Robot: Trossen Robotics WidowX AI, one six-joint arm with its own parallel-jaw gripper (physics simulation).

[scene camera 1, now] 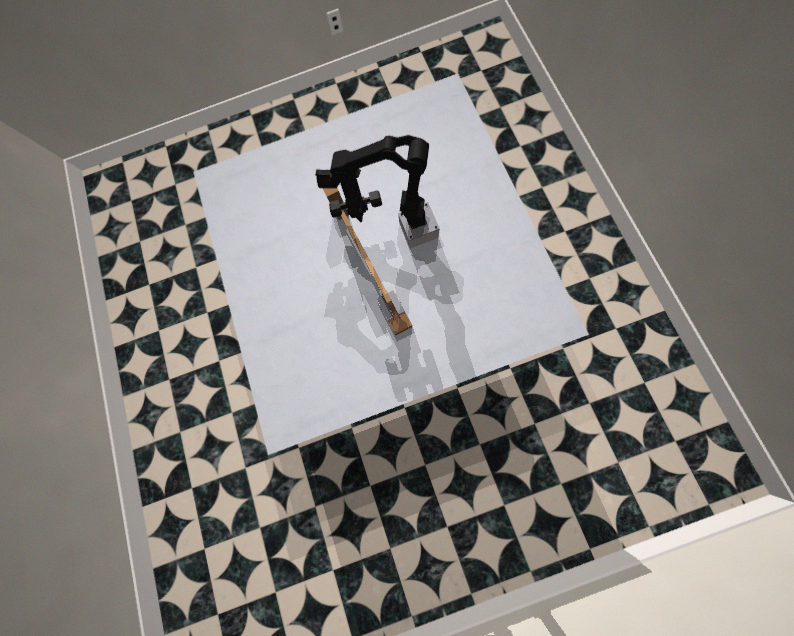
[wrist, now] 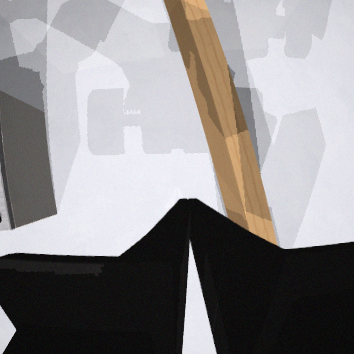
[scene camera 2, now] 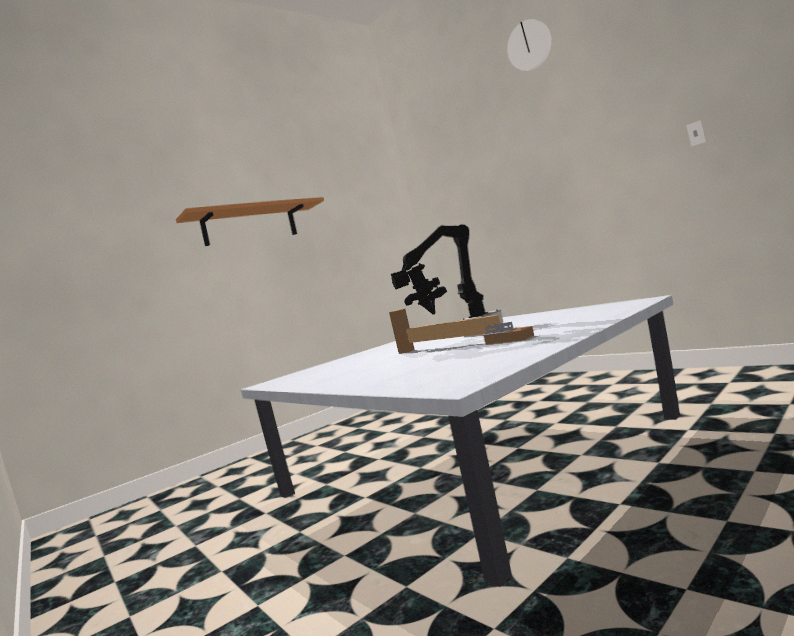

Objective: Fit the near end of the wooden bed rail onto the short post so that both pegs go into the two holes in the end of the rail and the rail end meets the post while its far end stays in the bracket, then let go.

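Frame: origin at the arm's base, x left, y up, z ahead, level; millimetres.
Seen in the pictures: gripper, fingertip midpoint: (scene camera 1: 361,221) (wrist: 187,206) (scene camera 2: 434,314); arm's base at its link origin: (scene camera 1: 416,219) (scene camera 2: 478,315).
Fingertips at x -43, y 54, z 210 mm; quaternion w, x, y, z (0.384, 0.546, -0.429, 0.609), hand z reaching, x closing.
Pixels of each thing's top centre, then the offset from my fingertips to it. "pt": a spot on its surface instead. Level surfaces: height alone.
- wooden rail at its top centre: (wrist: 208,43) (scene camera 2: 449,322) (scene camera 1: 363,253) dx +108, dy -37, dz +32 mm
- upright short post at a spot on its surface: (scene camera 1: 330,192) pt dx -128, dy +47, dz +71 mm
- low wooden block at its top centre: (scene camera 2: 507,330) (scene camera 1: 394,311) dx +355, dy -98, dz -2 mm
- white table at its surface level: dy -133 mm
The wooden rail (scene camera 1: 371,265) (scene camera 2: 450,329) (wrist: 220,95) runs long and narrow above the table. One end is at the upright short post (scene camera 1: 330,192) (scene camera 2: 400,331); in scene camera 2 that end appears to reach the post. The pegs and holes do not show, so I cannot tell how they sit. The other end is at the grey metal bracket (scene camera 2: 500,327), on a low wooden block (scene camera 1: 400,325) (scene camera 2: 509,335). My gripper (scene camera 1: 359,218) (scene camera 2: 433,312) (wrist: 187,206) is shut and empty, pointing down above the table, higher than the rail. In the wrist view its right finger hides part of the rail.
The white table (scene camera 1: 278,397) (scene camera 2: 344,377) carries the rail assembly and my arm's base (scene camera 1: 419,228), which stands to one side of the rail. A grey block-shaped part (wrist: 27,160) shows at the wrist view's left edge. A brown shelf (scene camera 2: 251,208) hangs on the wall.
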